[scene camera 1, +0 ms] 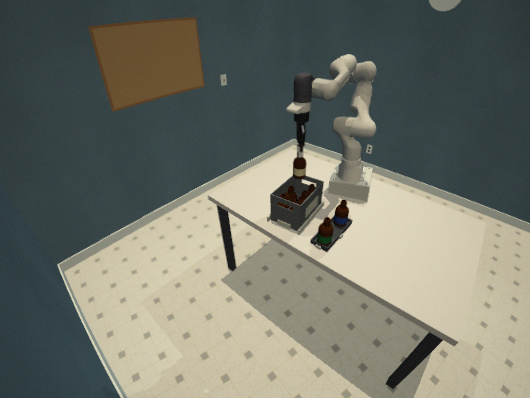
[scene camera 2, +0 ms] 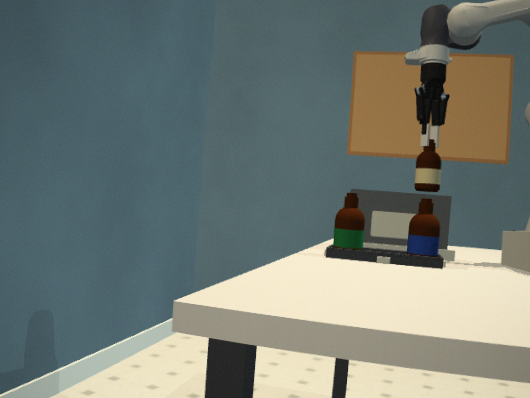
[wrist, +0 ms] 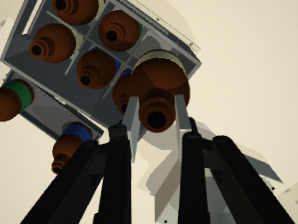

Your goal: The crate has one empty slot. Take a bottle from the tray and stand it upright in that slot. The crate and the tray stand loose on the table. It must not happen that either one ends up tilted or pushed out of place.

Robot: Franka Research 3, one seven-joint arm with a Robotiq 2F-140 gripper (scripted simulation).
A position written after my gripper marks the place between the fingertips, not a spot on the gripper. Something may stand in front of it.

Note:
In view: my gripper (scene camera 2: 429, 146), a blue-labelled bottle (scene camera 2: 424, 228), a crate (scene camera 2: 387, 214) and a blue-labelled bottle (wrist: 97, 67).
The crate also shows in scene camera 1 (scene camera 1: 297, 217). My gripper shows as well in the wrist view (wrist: 157, 108).

